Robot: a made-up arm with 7 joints. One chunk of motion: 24 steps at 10 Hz.
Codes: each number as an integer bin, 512 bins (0 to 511) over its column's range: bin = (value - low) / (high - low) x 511, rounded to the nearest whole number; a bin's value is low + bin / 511 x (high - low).
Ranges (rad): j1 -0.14..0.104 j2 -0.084..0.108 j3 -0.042..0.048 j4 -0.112..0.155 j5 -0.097..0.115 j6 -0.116..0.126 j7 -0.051..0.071
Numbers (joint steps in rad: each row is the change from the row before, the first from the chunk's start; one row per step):
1: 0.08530 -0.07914 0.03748 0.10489 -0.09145 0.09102 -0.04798
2: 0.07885 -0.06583 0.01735 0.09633 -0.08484 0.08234 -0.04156
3: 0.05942 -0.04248 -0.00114 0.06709 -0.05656 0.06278 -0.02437
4: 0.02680 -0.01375 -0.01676 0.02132 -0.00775 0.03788 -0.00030
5: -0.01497 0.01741 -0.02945 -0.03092 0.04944 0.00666 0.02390
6: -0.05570 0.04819 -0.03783 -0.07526 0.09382 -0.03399 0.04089
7: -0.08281 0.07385 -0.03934 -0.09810 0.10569 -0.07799 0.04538
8: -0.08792 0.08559 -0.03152 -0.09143 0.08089 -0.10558 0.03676
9: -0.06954 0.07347 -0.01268 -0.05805 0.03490 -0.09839 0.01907
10: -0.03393 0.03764 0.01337 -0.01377 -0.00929 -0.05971 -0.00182
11: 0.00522 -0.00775 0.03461 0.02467 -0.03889 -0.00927 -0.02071
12: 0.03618 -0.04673 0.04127 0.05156 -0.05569 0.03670 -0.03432
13: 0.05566 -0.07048 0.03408 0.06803 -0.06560 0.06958 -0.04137
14: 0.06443 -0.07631 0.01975 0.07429 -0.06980 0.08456 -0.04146
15: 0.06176 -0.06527 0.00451 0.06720 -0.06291 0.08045 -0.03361
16: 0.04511 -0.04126 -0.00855 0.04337 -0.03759 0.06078 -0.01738
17: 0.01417 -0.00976 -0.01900 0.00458 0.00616 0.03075 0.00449
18: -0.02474 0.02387 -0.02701 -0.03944 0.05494 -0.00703 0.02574
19: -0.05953 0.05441 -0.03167 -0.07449 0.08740 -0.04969 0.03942
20: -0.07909 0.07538 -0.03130 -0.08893 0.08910 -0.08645 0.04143
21: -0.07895 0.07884 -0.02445 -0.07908 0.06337 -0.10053 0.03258
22: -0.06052 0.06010 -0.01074 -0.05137 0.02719 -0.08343 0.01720
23: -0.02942 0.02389 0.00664 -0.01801 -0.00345 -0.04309 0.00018
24: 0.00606 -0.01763 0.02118 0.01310 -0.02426 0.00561 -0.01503
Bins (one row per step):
1: 472 13 451 415 13 437 13
2: 458 48 337 399 29 419 40
3: 418 111 232 343 97 378 112
4: 349 187 143 255 215 325 212
5: 262 270 71 155 353 259 314
6: 177 352 24 70 460 173 385
7: 120 420 15 27 489 80 404
8: 109 451 60 39 429 22 368
9: 148 419 166 103 318 37 293
10: 222 324 314 188 211 119 206
11: 304 203 435 262 140 225 127
12: 369 99 473 313 100 322 70
13: 410 36 432 345 76 392 40
14: 428 20 351 357 66 423 40
15: 423 50 264 343 82 415 73
16: 388 114 190 297 143 373 141
17: 323 198 131 223 249 310 232
18: 241 287 85 139 366 230 321
19: 169 368 59 72 444 140 379
20: 128 424 61 44 449 62 387
21: 128 433 100 63 387 33 350
22: 166 384 177 116 299 69 286
23: 232 287 276 180 225 154 214
24: 306 177 359 239 175 257 151

